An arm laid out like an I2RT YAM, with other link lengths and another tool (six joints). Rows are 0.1 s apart.
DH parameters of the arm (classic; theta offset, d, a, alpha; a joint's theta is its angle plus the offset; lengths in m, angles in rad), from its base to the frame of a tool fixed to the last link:
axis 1: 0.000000 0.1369 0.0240 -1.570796
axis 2: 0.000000 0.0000 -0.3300 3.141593
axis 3: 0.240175 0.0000 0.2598 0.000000
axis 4: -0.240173 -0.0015 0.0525 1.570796
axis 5: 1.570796 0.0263 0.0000 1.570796
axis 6: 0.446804 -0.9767 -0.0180 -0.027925
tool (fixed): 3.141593 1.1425 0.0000 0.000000
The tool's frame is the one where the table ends.
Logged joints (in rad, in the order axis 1, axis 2, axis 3, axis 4, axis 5, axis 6), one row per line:
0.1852, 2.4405, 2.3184, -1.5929, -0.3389, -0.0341
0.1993, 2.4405, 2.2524, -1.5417, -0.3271, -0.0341
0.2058, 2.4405, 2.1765, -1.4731, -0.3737, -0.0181
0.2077, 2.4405, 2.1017, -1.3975, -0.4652, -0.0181
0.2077, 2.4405, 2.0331, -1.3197, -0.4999, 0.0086
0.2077, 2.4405, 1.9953, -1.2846, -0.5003, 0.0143
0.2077, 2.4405, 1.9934, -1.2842, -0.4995, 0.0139
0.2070, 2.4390, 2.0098, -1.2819, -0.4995, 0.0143
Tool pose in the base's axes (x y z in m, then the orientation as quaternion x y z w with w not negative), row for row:
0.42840, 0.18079, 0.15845, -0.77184, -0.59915, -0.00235, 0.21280
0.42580, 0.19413, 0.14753, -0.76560, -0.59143, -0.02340, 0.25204
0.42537, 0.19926, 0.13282, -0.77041, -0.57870, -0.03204, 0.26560
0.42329, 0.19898, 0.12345, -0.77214, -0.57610, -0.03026, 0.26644
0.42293, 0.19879, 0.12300, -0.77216, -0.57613, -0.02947, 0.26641
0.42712, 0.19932, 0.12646, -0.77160, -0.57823, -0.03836, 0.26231
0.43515, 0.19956, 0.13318, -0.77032, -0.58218, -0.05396, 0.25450
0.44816, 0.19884, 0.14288, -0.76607, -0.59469, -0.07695, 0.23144
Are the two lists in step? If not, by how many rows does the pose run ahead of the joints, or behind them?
The pose runs 2 rows ahead of the joints: the pose in row i belongs to the joints in row i + 2.
